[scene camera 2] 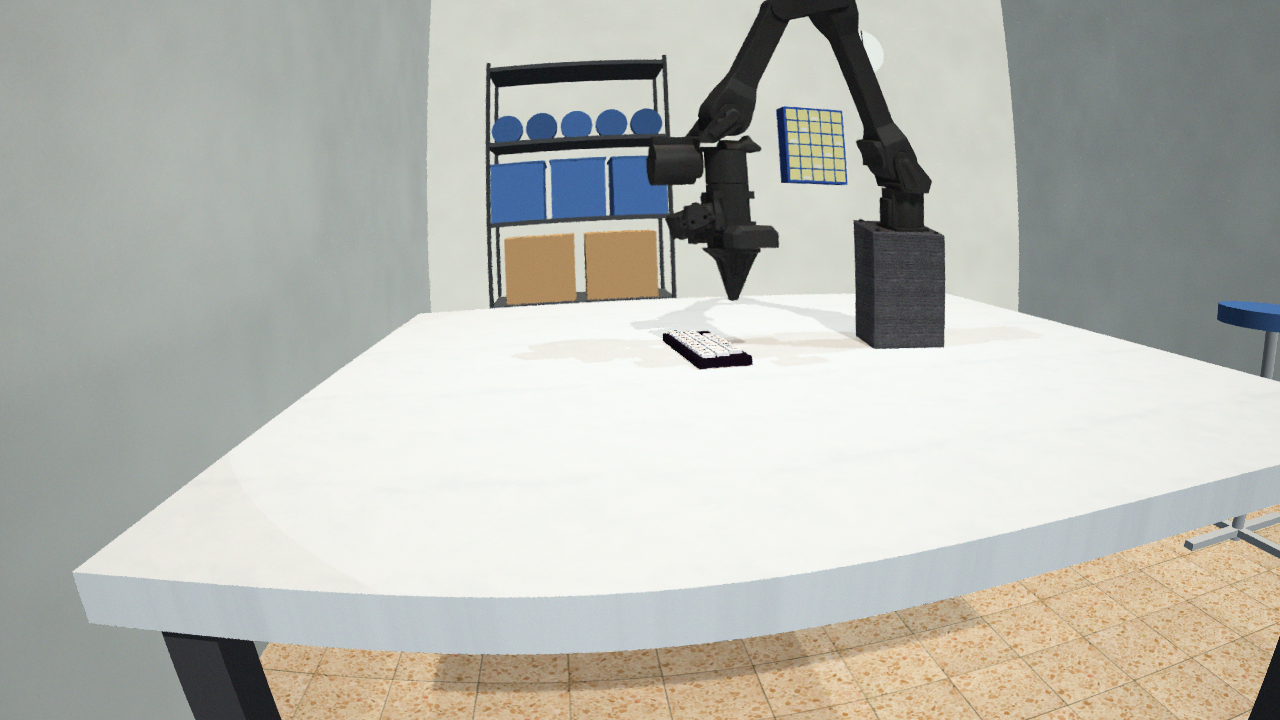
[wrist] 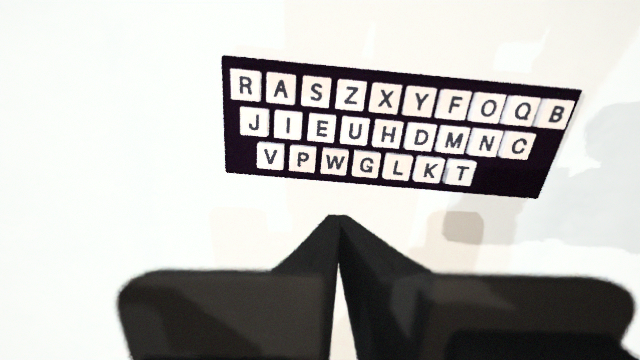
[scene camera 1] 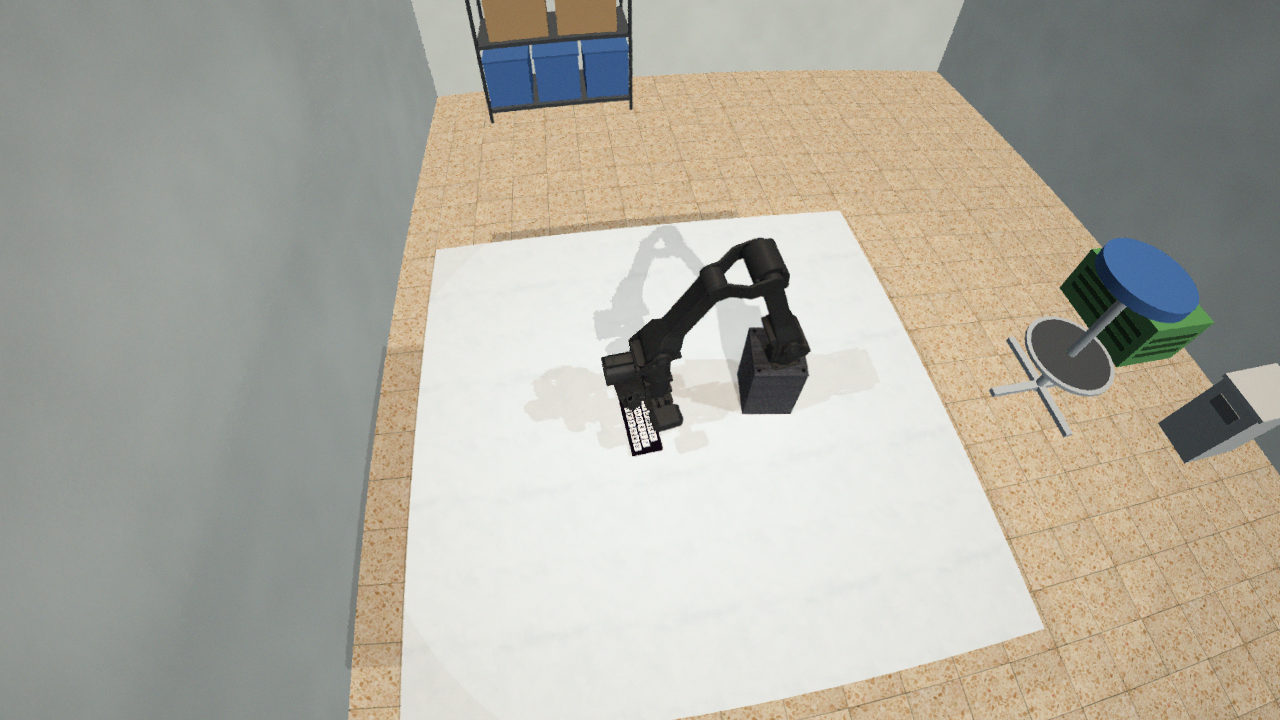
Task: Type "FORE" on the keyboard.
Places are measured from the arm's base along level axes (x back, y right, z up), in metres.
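Pixels of known places: gripper, fingertip midpoint: point(scene camera 2: 733, 300) point(wrist: 336, 224) point(scene camera 1: 655, 408); arm's base, origin of the base link: point(scene camera 2: 903, 228) point(scene camera 1: 781, 354).
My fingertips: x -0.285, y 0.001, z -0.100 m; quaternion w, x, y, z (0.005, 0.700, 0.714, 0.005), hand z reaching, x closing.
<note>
Ahead of a thing's pixels: the offset from my fingertips to its middle. Level surfaces: height alone.
The dark keyboard @[dx -0.030, dy +0.038, dz -0.066 m] point(scene camera 1: 640, 429) point(scene camera 2: 707, 347) point(wrist: 507, 177) with white letter keys lies on the white table. In the wrist view, the F key @[dx -0.049, dy +0.069, dz -0.060 m] point(wrist: 455, 105), the O key @[dx -0.048, dy +0.089, dz -0.060 m] point(wrist: 488, 108) and the R key @[dx -0.055, dy -0.052, dz -0.060 m] point(wrist: 245, 85) are in the top row; the E key @[dx -0.033, dy -0.008, dz -0.060 m] point(wrist: 322, 129) is in the middle row. My gripper point(scene camera 2: 733, 297) point(wrist: 336, 224) is shut and empty, pointing down, well above the table. In the wrist view its tips show below the bottom row, under the W and G keys. In scene camera 1 the arm hides part of the keyboard and the fingertips.
The arm's dark base block point(scene camera 1: 771, 389) point(scene camera 2: 899, 286) stands on the white table @[dz -0.075 m] point(scene camera 1: 716, 573) point(scene camera 2: 537, 501), right of the keyboard. A blue stool point(scene camera 1: 1145, 277) and a green crate point(scene camera 1: 1163, 344) stand off the table's right side. A shelf rack point(scene camera 2: 577, 71) stands behind the table.
</note>
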